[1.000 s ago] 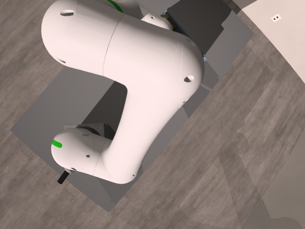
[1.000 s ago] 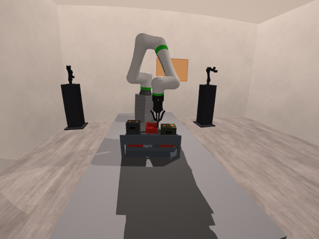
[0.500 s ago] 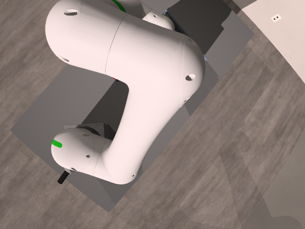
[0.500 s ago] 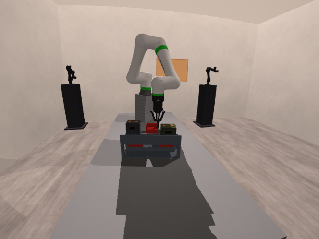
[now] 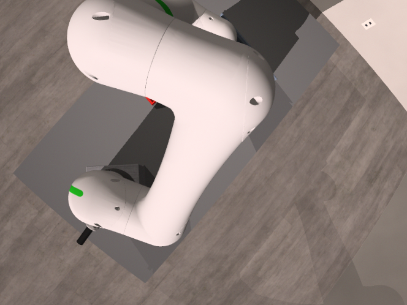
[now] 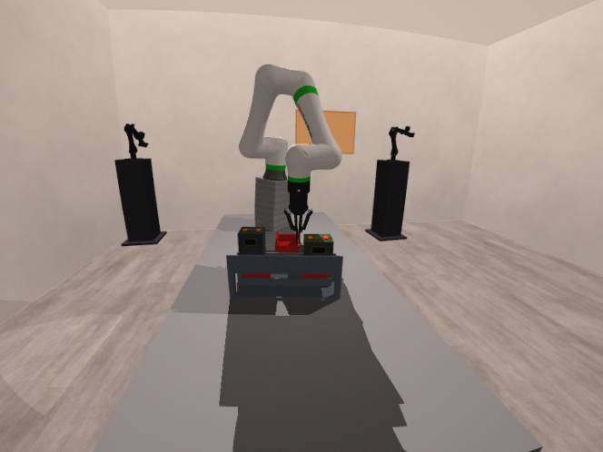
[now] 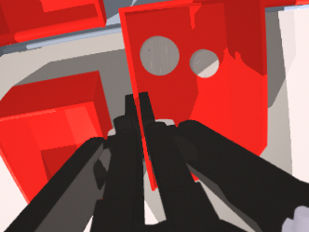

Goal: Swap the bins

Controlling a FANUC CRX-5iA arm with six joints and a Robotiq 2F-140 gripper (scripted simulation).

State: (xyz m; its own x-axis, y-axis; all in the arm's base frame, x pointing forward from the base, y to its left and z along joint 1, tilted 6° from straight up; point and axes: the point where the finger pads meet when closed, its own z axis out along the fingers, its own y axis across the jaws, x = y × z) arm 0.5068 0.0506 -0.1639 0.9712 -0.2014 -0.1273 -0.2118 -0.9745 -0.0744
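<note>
Right now the grey disc is 20 mm ahead of my hand, 30 mm to the right of it and 70 mm below it. From my hand the other things lie so: grey shelf 160 mm ahead, 80 mm to the right, 40 mm below; then grey part 180 mm ahead, 10 mm to the left, 90 mm below.
</note>
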